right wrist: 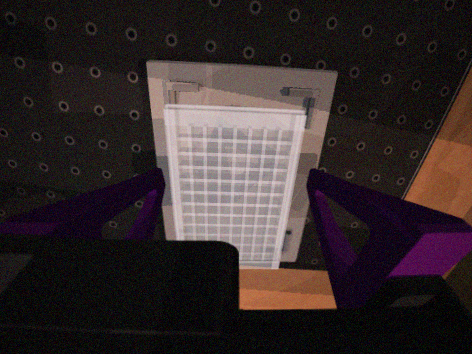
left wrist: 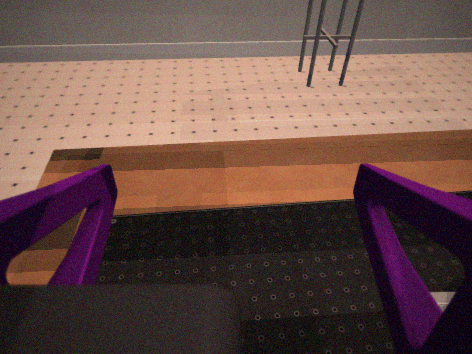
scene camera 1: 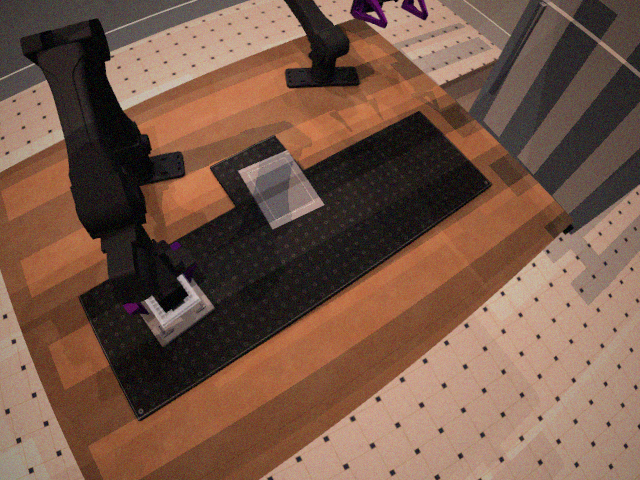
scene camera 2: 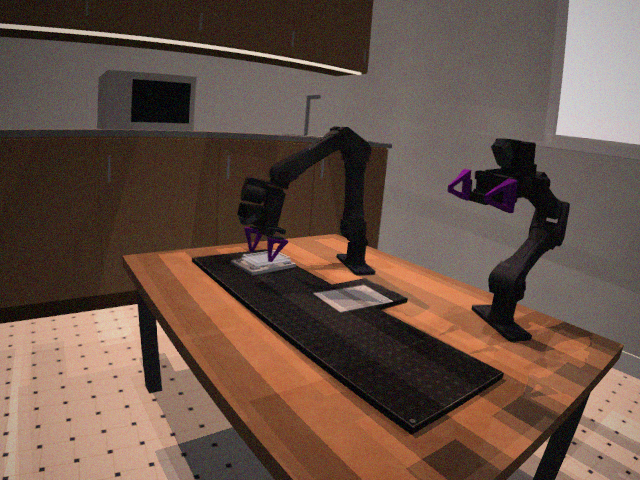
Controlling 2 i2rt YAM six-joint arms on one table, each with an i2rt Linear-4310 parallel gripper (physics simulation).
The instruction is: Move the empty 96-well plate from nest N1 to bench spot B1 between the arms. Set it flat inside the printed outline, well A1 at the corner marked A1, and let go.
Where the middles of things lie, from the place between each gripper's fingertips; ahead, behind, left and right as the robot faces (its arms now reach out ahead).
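Labels:
The white well plate (scene camera 1: 165, 319) is 60 cm to the right of my left hand, 30 cm below it and 6 cm ahead of it. The grey pad with corner brackets (scene camera 1: 165, 336) is 61 cm to the right of my left hand, 31 cm below it and 6 cm ahead of it. As for the grey pad with printed outline (scene camera 1: 283, 193), my left gripper is 32 cm above it and 28 cm to the left of it.
My right hand is 20 mm past the white well plate and 10 mm above the white well plate. Counting from my right hand, I find the grey pad with corner brackets 20 mm below and 10 mm behind, while the grey pad with printed outline is 320 mm to the left, 80 mm behind and 30 mm below.

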